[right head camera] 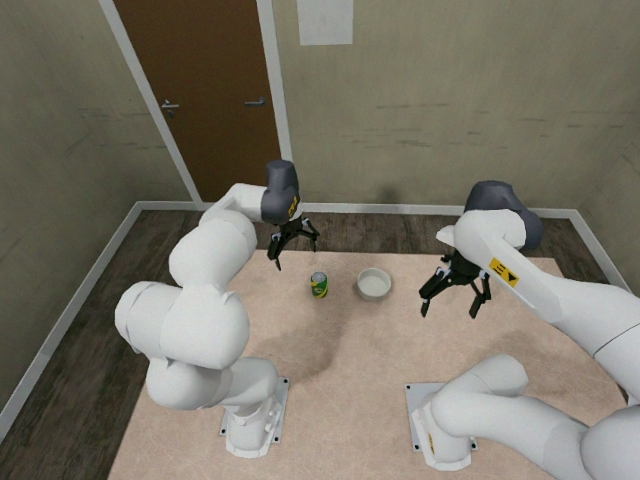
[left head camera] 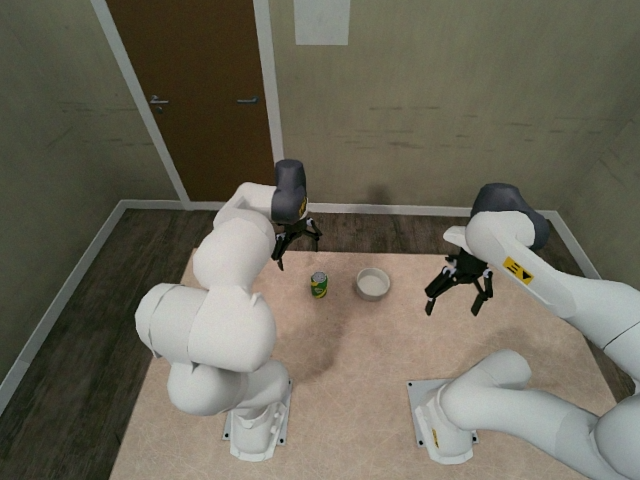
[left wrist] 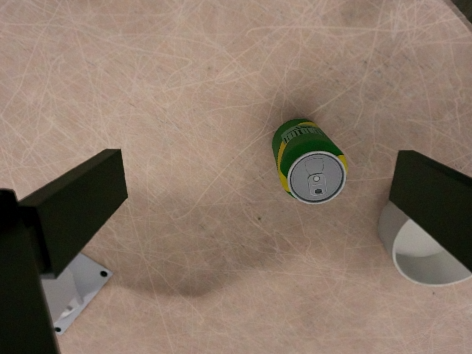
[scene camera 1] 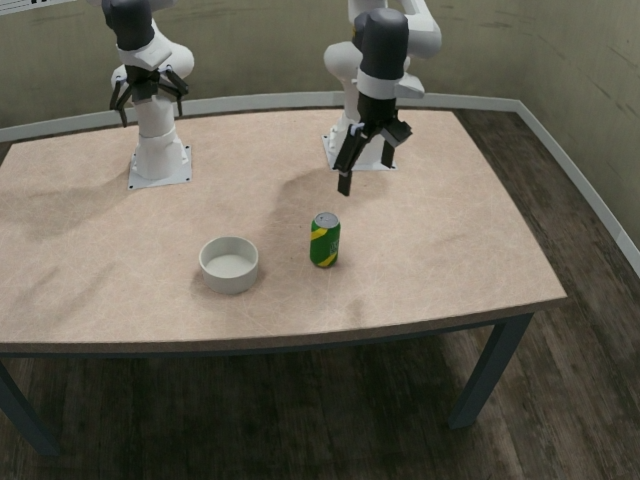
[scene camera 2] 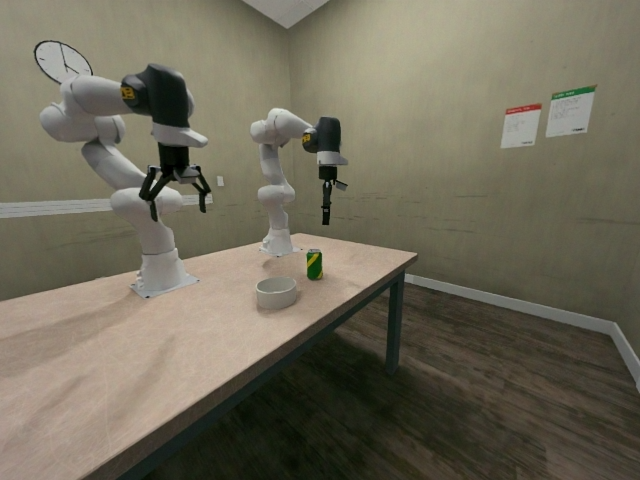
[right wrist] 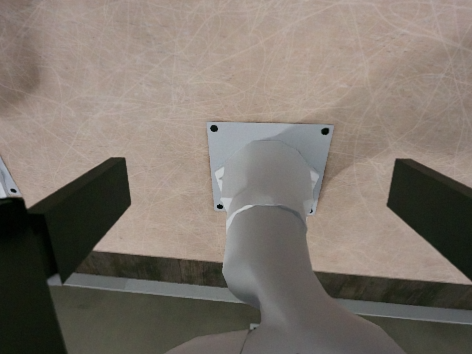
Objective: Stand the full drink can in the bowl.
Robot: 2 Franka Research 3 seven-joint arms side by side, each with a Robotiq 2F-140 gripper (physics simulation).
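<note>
A green and yellow drink can (left head camera: 318,285) (right head camera: 318,285) (scene camera 1: 324,242) (scene camera 2: 314,266) (left wrist: 300,145) stands upright on the table, apart from the bowl. The round, off-white bowl (left head camera: 372,296) (right head camera: 373,296) (scene camera 1: 230,282) (scene camera 2: 276,298) (left wrist: 389,229) stands empty beside it. My left gripper (left head camera: 298,257) (right head camera: 296,258) (scene camera 1: 366,177) (scene camera 2: 325,219) (left wrist: 258,174) is open and empty, above the can's height. In the left wrist view the can shows between its fingers, nearer the right-hand one, which partly hides the bowl. My right gripper (left head camera: 452,312) (right head camera: 448,313) (scene camera 1: 151,118) (scene camera 2: 178,214) (right wrist: 259,182) is open and empty, high above the table and away from both.
The table (left head camera: 351,356) (scene camera 1: 413,284) (scene camera 2: 206,335) carries both arm bases. The right arm's base plate (right wrist: 270,131) shows below the right gripper. The can and bowl stand near the table edge farthest from the bases. Walls and a door (left head camera: 201,67) lie beyond the table.
</note>
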